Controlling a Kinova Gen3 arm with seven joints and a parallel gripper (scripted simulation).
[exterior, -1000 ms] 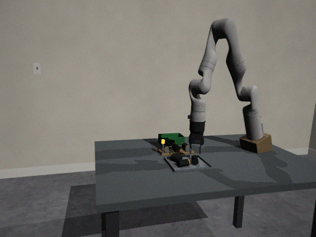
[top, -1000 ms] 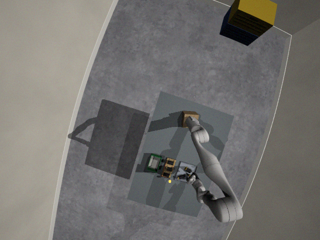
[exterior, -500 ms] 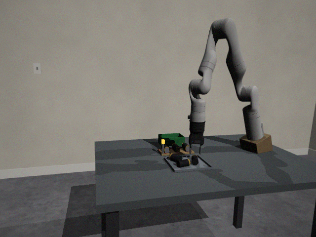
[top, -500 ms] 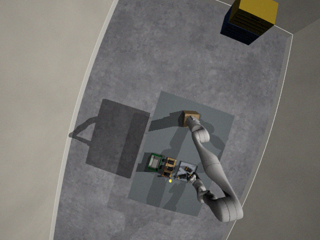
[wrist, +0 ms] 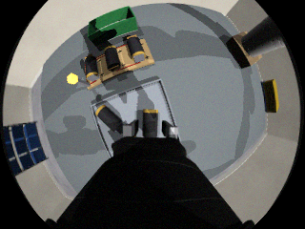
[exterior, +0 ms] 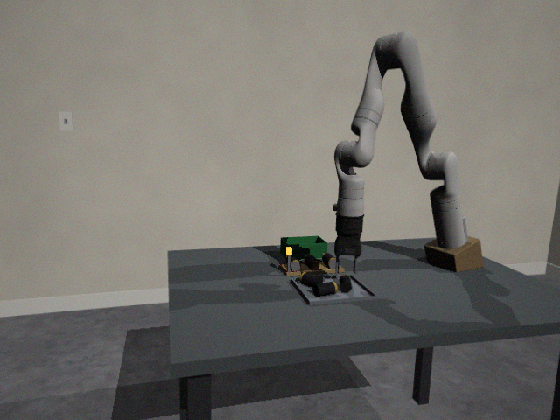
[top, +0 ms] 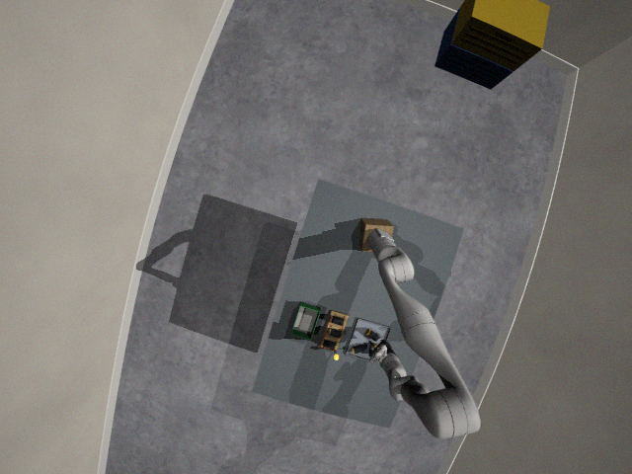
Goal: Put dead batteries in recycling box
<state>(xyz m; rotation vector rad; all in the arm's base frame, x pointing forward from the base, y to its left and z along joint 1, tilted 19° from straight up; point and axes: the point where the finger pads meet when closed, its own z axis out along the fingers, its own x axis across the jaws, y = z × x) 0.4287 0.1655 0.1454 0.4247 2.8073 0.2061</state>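
Right now the grey tray is 40 mm ahead of my hand and 70 mm below it. Also, from my hand: green recycling box: 50 mm ahead, 340 mm to the right, 60 mm below.
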